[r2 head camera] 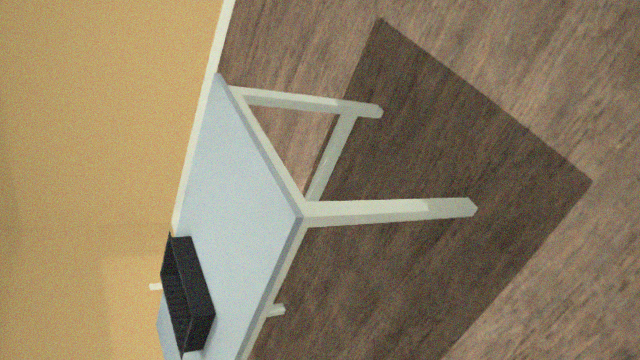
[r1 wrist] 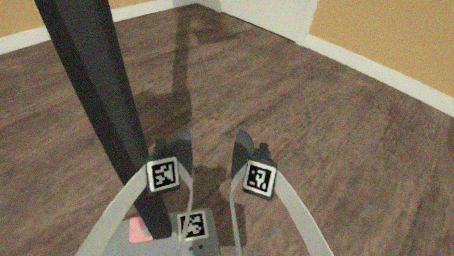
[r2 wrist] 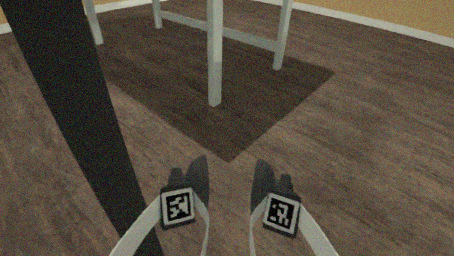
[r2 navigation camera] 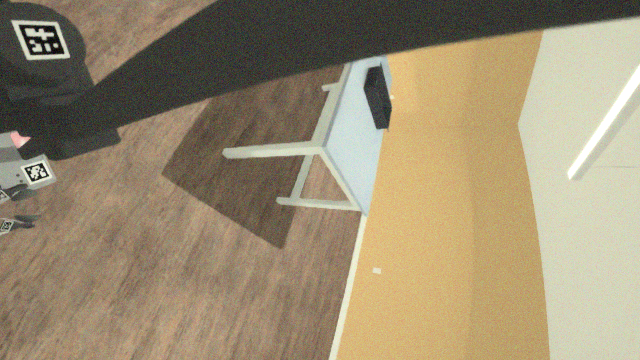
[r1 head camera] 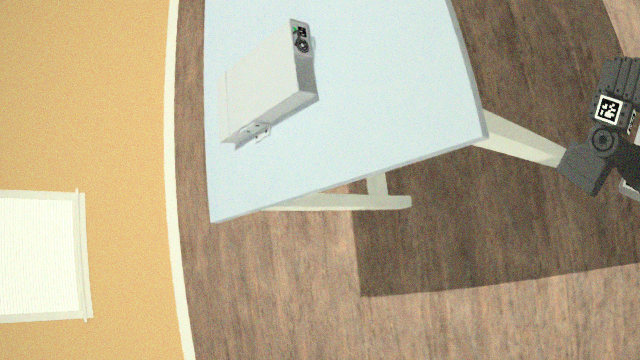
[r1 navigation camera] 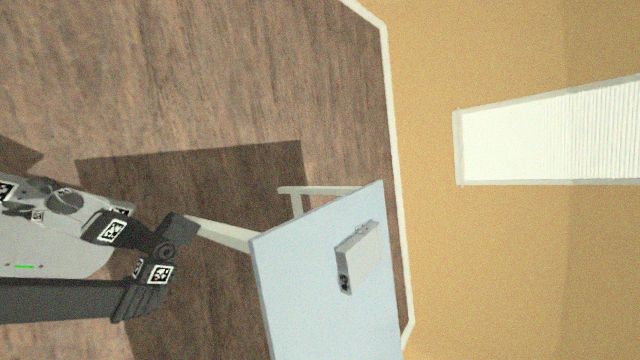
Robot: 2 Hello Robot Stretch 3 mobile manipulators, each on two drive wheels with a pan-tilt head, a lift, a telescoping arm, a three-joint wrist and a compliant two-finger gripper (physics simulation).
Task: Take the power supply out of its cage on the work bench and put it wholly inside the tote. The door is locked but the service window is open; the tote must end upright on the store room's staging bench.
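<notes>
The power supply's end face [r1 head camera: 301,39] [r1 navigation camera: 344,283], with a round fan and a socket, shows at one end of its pale grey cage [r1 head camera: 265,75] [r1 navigation camera: 364,257], which stands on the light blue work bench [r1 head camera: 375,90] [r1 navigation camera: 300,280]. The black, open-topped tote [r2 head camera: 197,285] [r2 navigation camera: 377,97] stands upright on the staging bench [r2 head camera: 230,175] [r2 navigation camera: 357,130]. r1's gripper [r1 wrist: 211,145] is open with its fingers apart and empty, over the floor. r2's gripper [r2 wrist: 230,175] [r2 navigation camera: 34,205] is open and empty, low in front of the staging bench's legs. The service window does not show clearly.
r1's wrist [r1 head camera: 608,110] [r1 navigation camera: 161,275] is beside the work bench's corner leg [r1 head camera: 525,142] [r1 navigation camera: 225,232]. In the r1 wrist view a white door-like panel [r1 wrist: 272,15] stands at the back. A staging bench leg [r2 wrist: 215,60] is ahead of r2's fingers. Walls run behind both benches.
</notes>
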